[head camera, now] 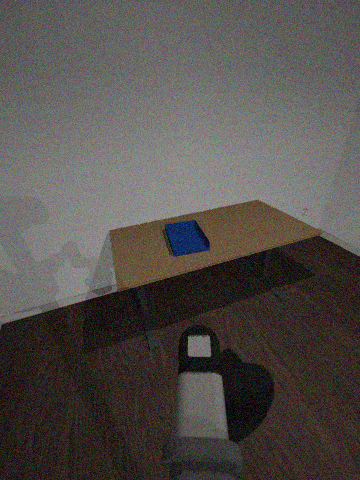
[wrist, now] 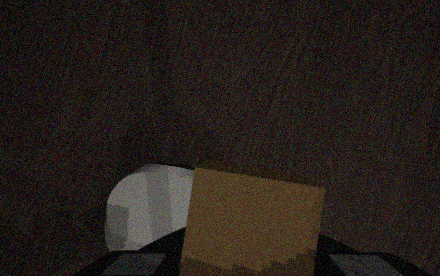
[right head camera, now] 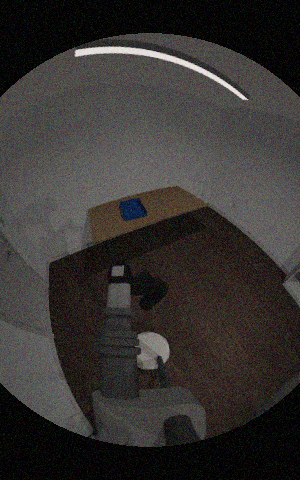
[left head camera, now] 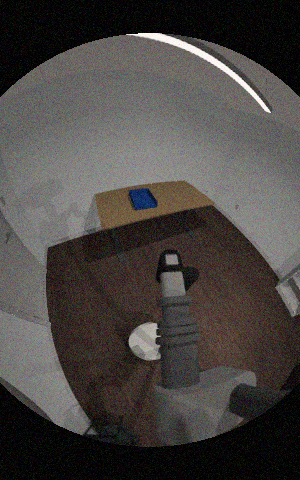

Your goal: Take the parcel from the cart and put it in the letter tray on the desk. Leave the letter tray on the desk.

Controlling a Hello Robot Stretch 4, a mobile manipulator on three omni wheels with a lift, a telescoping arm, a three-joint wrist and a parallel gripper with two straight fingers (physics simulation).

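Pixels of known places: gripper, between the fingertips: (wrist: 243,244); robot's base, origin of its link: (wrist: 172,213) (right head camera: 148,349) (left head camera: 148,340).
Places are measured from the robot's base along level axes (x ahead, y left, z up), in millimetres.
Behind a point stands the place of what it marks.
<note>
The parcel, a plain brown box (wrist: 255,215) @[x 307, y -73, z 973 mm], is between the two fingers of my gripper (wrist: 243,244) @[x 283, y -88, z 921 mm] at the bottom of the wrist view. The gripper is shut on it, above the dark floor. The blue letter tray (head camera: 187,237) @[x 1493, y 66, z 695 mm] (left head camera: 143,199) @[x 1464, y 57, z 695 mm] (right head camera: 133,209) @[x 1468, y 63, z 695 mm] lies on the left part of the wooden desk (head camera: 250,225) @[x 1665, y -450, z 692 mm] (left head camera: 175,197) @[x 1557, y -361, z 692 mm] (right head camera: 167,205) @[x 1515, y -367, z 693 mm], ahead of the arm and apart from the gripper. The fingers and the parcel are hidden or cannot be made out in the head views.
The desk stands close to the wall (head camera: 180,125) @[x 1969, y 100, z 1435 mm]. My white round base (left head camera: 144,341) @[x 0, y 49, z 187 mm] (right head camera: 154,350) @[x -2, y -64, z 187 mm] (wrist: 145,205) @[x 16, y 79, z 187 mm] is below the arm. A pale frame-like thing (left head camera: 290,297) @[x -34, y -2643, z 73 mm] is at the right edge. A dark, thin-framed thing (left head camera: 115,434) shows at the lower left, too dim to identify.
</note>
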